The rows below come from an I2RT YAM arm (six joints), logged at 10 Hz.
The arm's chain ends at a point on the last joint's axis. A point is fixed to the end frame.
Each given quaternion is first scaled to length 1.
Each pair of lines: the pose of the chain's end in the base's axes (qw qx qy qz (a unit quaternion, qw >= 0); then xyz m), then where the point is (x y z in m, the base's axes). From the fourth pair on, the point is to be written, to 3 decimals.
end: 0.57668 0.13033 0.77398 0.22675 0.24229 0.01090 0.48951
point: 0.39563 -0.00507 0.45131
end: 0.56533 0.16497 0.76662 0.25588 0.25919 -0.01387 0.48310
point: 0.41157 -0.02873 0.44086
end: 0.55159 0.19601 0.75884 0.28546 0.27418 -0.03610 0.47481
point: 0.42562 -0.04850 0.42856
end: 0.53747 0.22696 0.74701 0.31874 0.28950 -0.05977 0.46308
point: 0.440 -0.069 0.414
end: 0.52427 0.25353 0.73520 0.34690 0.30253 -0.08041 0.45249
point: 0.453 -0.086 0.401
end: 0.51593 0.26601 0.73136 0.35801 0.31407 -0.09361 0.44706
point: 0.464 -0.098 0.394
